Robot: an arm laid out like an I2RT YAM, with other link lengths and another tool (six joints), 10 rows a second.
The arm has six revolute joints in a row. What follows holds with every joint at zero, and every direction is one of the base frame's. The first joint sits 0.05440 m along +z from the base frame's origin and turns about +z. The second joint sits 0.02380 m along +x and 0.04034 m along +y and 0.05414 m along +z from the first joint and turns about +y. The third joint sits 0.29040 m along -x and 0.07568 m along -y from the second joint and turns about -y. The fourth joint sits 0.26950 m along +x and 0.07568 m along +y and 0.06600 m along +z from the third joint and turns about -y. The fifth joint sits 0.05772 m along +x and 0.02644 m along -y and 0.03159 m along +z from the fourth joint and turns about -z. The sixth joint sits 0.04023 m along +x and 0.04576 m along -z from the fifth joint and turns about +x. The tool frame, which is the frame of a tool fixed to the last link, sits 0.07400 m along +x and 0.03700 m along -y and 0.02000 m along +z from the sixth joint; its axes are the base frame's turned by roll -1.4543, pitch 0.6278 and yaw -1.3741 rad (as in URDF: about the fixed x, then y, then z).
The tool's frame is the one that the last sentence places.
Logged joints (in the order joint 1, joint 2, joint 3, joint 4, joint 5, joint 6), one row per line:
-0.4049, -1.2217, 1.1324, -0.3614, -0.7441, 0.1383
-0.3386, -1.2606, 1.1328, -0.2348, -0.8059, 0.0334
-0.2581, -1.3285, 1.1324, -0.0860, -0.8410, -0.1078
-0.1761, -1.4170, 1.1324, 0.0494, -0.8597, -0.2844
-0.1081, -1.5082, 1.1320, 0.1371, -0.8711, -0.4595
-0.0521, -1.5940, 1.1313, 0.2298, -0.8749, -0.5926
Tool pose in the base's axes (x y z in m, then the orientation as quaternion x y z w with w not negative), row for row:
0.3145, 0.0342, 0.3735, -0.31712, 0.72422, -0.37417, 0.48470
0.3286, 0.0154, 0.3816, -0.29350, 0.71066, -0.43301, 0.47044
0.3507, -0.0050, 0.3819, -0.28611, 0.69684, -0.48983, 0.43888
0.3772, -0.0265, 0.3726, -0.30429, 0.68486, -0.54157, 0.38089
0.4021, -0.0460, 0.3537, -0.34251, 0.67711, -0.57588, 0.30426
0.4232, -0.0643, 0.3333, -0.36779, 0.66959, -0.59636, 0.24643
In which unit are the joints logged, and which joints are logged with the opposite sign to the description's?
The joints are logged in radians. Opposite sign: joint 1, joint 2, joint 5.
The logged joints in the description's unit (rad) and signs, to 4 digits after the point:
0.4049, 1.2217, 1.1324, -0.3614, 0.7441, 0.1383
0.3386, 1.2606, 1.1328, -0.2348, 0.8059, 0.0334
0.2581, 1.3285, 1.1324, -0.0860, 0.8410, -0.1078
0.1761, 1.4170, 1.1324, 0.0494, 0.8597, -0.2844
0.1081, 1.5082, 1.1320, 0.1371, 0.8711, -0.4595
0.0521, 1.5940, 1.1313, 0.2298, 0.8749, -0.5926

